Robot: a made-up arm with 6 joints.
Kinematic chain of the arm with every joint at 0, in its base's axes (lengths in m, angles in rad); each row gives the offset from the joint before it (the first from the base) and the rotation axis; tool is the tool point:
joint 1: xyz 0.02 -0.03 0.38 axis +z
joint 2: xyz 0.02 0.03 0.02 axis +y
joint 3: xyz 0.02 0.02 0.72 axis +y
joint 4: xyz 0.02 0 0.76 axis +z
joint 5: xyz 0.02 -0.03 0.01 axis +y
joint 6: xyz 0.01 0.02 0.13 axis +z
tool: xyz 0 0 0
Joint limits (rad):
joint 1: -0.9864..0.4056
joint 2: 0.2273..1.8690
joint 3: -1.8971..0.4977
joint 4: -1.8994..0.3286
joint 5: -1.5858..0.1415
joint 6: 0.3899..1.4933
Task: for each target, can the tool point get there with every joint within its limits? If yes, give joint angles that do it. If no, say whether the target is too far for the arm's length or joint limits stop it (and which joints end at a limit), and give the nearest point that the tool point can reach.
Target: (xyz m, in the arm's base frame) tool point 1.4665 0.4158 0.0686
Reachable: yes | joints 0.1974 1.6342 0.2372 -1.7288 -1.3128 0.6104
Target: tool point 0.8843 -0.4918 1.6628
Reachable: yes | joints -0.5233 0.6270 0.0744 0.1164 -0.8389 1.2870
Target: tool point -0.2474 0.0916 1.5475
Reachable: yes | joints -0.3323 0.4958 -1.3342 0.1510 -0.9841 1.0759
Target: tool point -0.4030 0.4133 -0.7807
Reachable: no: joint limits stop it (at a limit: joint 1, joint 2, joint 3, joint 4, joint 5) | nearest point 1.0732 0.5936 -0.4188 | short by 1.531 m
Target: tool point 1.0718 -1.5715 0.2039
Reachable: no: too far | nearest point 0.9492 -1.3727 0.2287 | short by 0.235 m
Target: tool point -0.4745 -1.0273 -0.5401
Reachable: no: joint limits stop it (at a limit: joint 1, joint 2, joint 3, joint 5) | nearest point 0.7423 -1.1089 -0.5029 | short by 1.220 m
